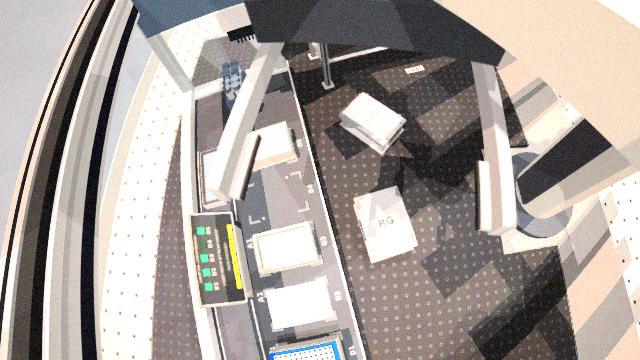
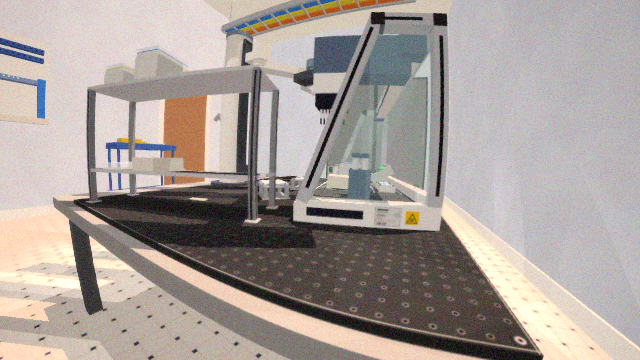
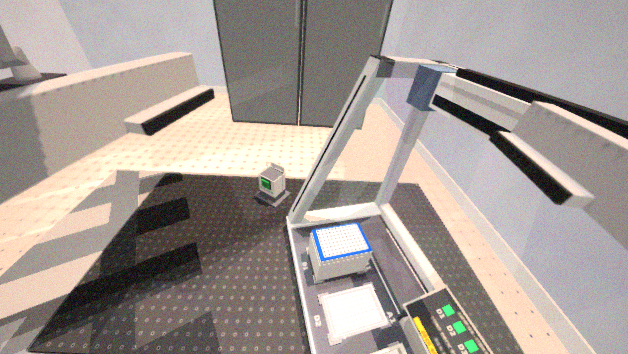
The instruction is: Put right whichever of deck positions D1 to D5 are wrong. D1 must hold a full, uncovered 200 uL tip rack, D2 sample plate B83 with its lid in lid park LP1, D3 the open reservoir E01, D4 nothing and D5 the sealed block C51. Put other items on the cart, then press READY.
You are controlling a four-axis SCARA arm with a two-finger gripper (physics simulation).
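Frame: origin at the arm's base, x ahead, y left, z up, level; metres.
Seen in the pictures: gripper, fingertip midpoint: (image 1: 360, 216) (image 3: 350, 95); arm's base, origin of the base link: (image 1: 534, 194) (image 2: 232, 184).
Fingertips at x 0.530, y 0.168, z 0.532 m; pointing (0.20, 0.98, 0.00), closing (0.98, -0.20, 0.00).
Pixels of each thing's top centre, then the offset from my fingertips to it. "spot": a spot on its surface instead.
- white tip rack with a blue rim, middle of its top: (image 3: 341, 239) (image 2: 350, 162) dy +0.171, dx +0.087, dz -0.376 m
- white plate, middle of its top: (image 1: 298, 304) (image 3: 354, 308) dy +0.050, dx +0.113, dz -0.460 m
- open white tray-like reservoir, middle of its top: (image 1: 283, 247) dy -0.071, dx +0.138, dz -0.442 m
- pale block, middle of its top: (image 1: 263, 142) (image 2: 345, 175) dy -0.314, dx +0.188, dz -0.426 m
- sloped panel, surface spot: (image 1: 217, 260) spot: dy -0.036, dx +0.271, dz -0.407 m
- shelf unit, surface spot: (image 2: 255, 145) spot: dy -0.697, dx +0.085, dz -0.346 m
My gripper (image 1: 364, 182) (image 3: 350, 95) is open, with empty fingers wide apart above the deck and bench. D1 holds a white tip rack with a blue rim (image 1: 307, 352) (image 3: 342, 242), uncovered. D2 holds a white plate (image 1: 300, 303) (image 3: 354, 312); its name is unreadable. D3 holds an open white tray-like reservoir (image 1: 288, 247). D4 (image 1: 277, 200) shows bare corner marks. D5 holds a pale block (image 1: 274, 143), partly hidden by a finger; its seal is unclear. A pale flat piece on a raised stand (image 1: 372, 120) bears a blurred LP mark. READY cannot be made out.
The sloped panel (image 1: 217, 260) (image 3: 446, 320) has green lamps at D1, D2, D3 and D5; D4 is dark. The RG stand (image 1: 385, 223) is beside the deck. A shelf unit (image 2: 255, 145) carries boxes. A blue tube rack (image 2: 359, 184) and glass-sided frame (image 2: 439, 115) are near the deck.
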